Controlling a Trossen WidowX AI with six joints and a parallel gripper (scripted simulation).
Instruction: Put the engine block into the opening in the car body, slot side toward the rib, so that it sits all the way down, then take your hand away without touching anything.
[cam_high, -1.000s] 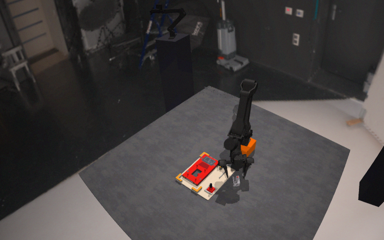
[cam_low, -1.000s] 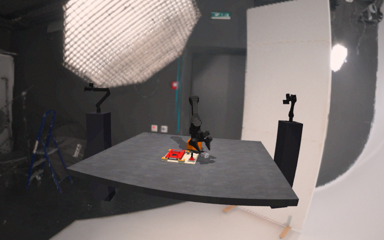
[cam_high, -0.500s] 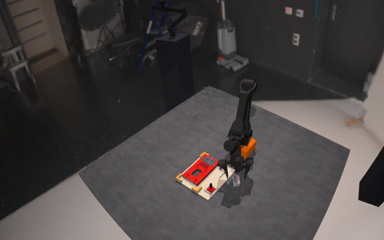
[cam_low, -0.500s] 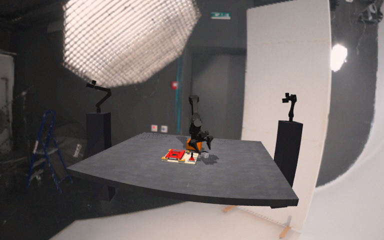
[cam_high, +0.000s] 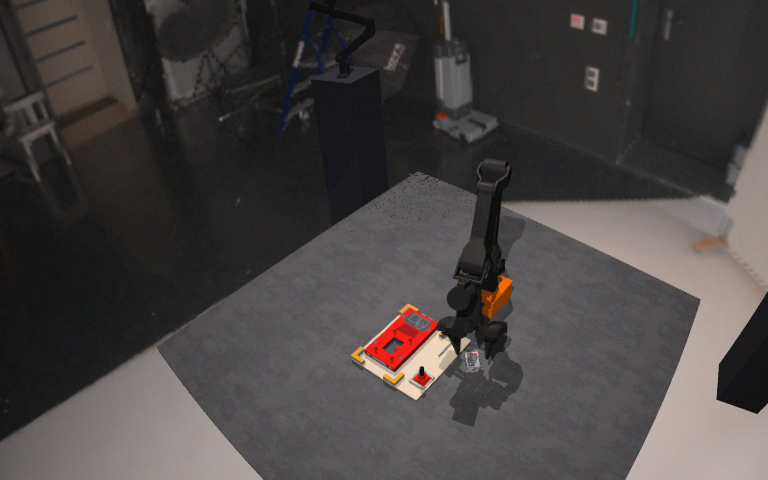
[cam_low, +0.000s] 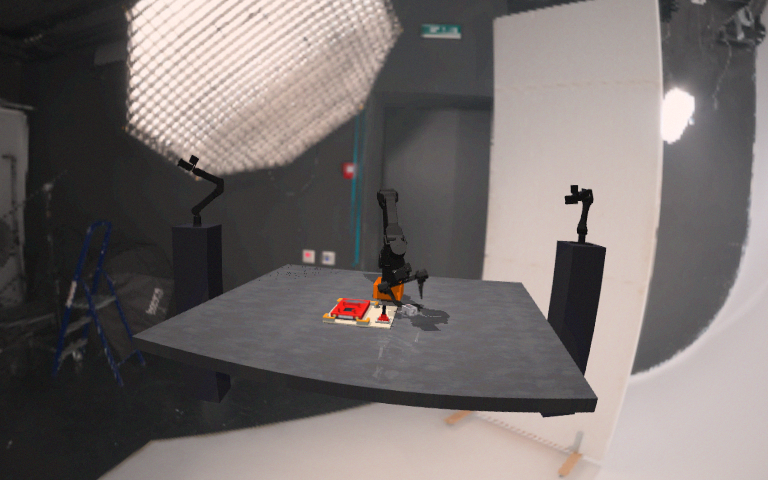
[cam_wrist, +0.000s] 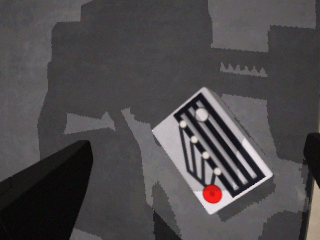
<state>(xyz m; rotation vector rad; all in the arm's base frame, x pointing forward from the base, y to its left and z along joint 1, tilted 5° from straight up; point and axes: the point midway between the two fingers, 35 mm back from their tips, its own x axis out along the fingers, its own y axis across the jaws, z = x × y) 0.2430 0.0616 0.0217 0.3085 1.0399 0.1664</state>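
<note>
The engine block lies 30 mm below my gripper tip. From my gripper tip the other things lie so: cream base plate (180 mm to the right, 30 mm below, 30 mm ahead).
</note>
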